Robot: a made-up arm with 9 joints. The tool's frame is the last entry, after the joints.
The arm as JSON. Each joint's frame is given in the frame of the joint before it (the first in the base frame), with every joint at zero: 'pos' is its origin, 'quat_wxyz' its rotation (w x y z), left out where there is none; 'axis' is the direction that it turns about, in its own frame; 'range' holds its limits. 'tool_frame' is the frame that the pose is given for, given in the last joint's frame.
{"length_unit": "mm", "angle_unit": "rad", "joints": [
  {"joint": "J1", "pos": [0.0, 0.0, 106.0], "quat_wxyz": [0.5, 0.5, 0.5, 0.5], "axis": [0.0, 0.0, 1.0], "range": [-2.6, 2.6]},
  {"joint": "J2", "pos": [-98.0, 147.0, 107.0], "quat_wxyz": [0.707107, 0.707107, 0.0, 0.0], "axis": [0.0, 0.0, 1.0], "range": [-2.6, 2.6]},
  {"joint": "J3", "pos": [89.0, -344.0, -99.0], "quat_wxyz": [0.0, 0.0, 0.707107, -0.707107], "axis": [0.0, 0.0, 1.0], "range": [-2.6, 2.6]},
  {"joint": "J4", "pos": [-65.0, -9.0, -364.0], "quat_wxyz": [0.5, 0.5, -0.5, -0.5], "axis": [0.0, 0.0, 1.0], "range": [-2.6, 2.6]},
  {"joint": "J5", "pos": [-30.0, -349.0, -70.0], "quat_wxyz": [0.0, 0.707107, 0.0, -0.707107], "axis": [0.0, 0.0, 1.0], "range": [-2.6, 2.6]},
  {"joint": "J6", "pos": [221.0, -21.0, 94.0], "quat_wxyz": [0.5, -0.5, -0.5, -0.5], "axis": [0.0, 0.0, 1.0], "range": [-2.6, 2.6]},
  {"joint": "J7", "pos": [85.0, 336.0, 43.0], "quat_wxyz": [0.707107, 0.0, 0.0, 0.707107], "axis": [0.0, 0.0, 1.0], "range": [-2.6, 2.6]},
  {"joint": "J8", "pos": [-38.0, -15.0, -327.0], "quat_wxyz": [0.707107, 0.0, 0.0, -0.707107], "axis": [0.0, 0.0, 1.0], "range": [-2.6, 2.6]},
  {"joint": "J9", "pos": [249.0, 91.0, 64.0], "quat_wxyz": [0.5, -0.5, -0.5, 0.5], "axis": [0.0, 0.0, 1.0], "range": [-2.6, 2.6]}
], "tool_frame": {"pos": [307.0, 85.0, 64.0], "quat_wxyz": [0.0, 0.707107, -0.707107, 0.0]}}
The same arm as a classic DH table. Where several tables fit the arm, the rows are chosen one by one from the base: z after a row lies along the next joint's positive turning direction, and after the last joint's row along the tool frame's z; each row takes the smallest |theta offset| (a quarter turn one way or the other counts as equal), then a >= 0, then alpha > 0; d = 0 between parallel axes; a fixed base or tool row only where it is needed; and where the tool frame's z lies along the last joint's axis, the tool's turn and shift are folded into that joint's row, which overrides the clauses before.
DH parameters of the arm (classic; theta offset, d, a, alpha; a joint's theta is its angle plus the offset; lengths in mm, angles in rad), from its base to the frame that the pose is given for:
base (fixed): 1.5708 106 0 1.5708
J1: 0 107 -98 1.5708
J2: 0 -246 89 1.5708
J3: 1.5708 -20 9 1.5708
J4: -1.5708 -5 349 1.5708
J5: -1.5708 124 221 -1.5708
J6: -0.2478 0 346.6 0
J7: 0.6237 0 -40.9 0
J8: -0.376 -241 91 -1.5708
J9: 0.2701 0 318.5 3.1416
tool (fixed): 1.8409 185 0 0
Joint limits (rad, base to tool): -2.6..2.6 -2.6..2.6 -2.6..2.6 -2.6..2.6 -2.6..2.6 -2.6..2.6 -2.6..2.6 -2.6..2.6 -2.6..2.6

